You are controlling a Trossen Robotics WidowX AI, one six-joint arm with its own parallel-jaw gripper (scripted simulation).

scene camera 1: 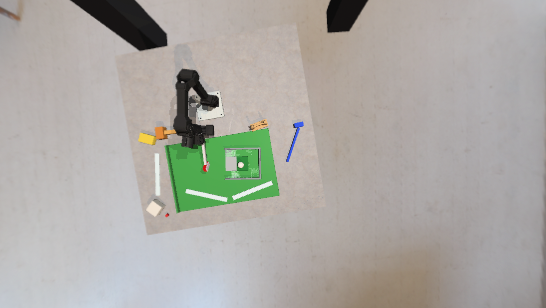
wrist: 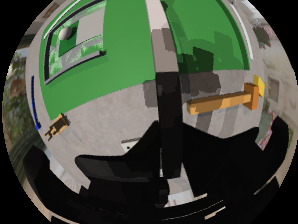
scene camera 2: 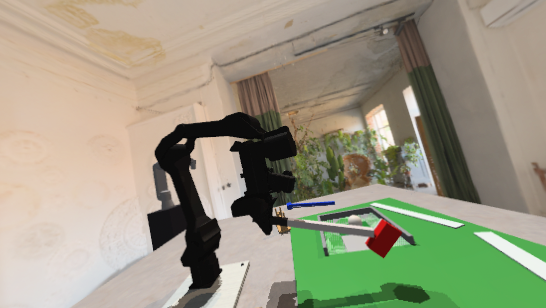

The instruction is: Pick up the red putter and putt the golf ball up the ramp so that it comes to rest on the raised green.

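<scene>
Green mat (wrist: 127, 60), (scene camera 2: 317, 268): same spot.
</scene>
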